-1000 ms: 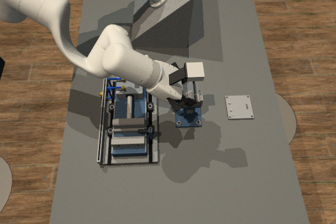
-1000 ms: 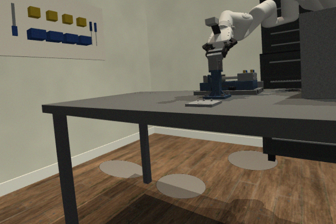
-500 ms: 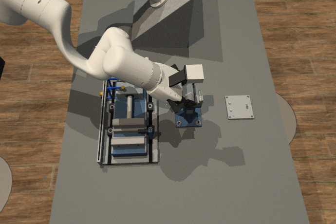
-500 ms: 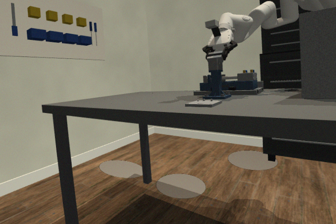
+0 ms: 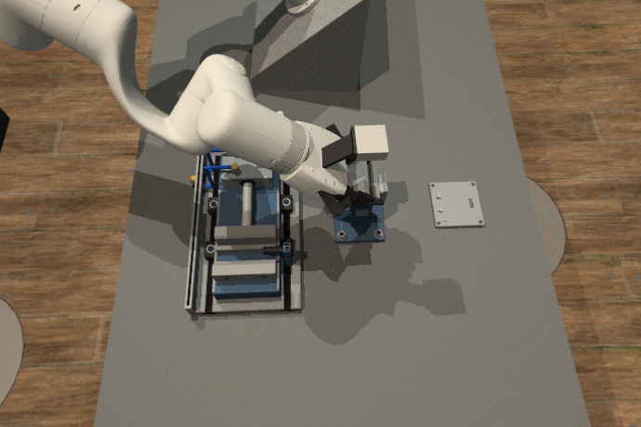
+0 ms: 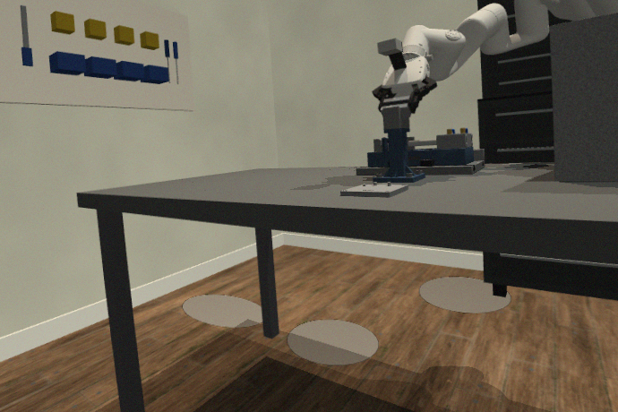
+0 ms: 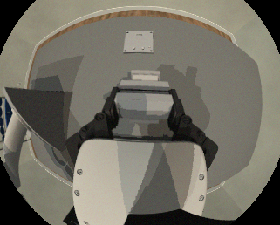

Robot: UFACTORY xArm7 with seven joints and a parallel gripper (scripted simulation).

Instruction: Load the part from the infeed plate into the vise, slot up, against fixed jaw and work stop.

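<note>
Now: hand 11 cm above the V-block post and 1 cm to the right of it. Also, from my hand: part 1 cm to the left; cylinder rod 19 cm to the right, 9 cm below, 1 cm ahead; work stop 14 cm to the right, 9 cm ahead, 8 cm below.
</note>
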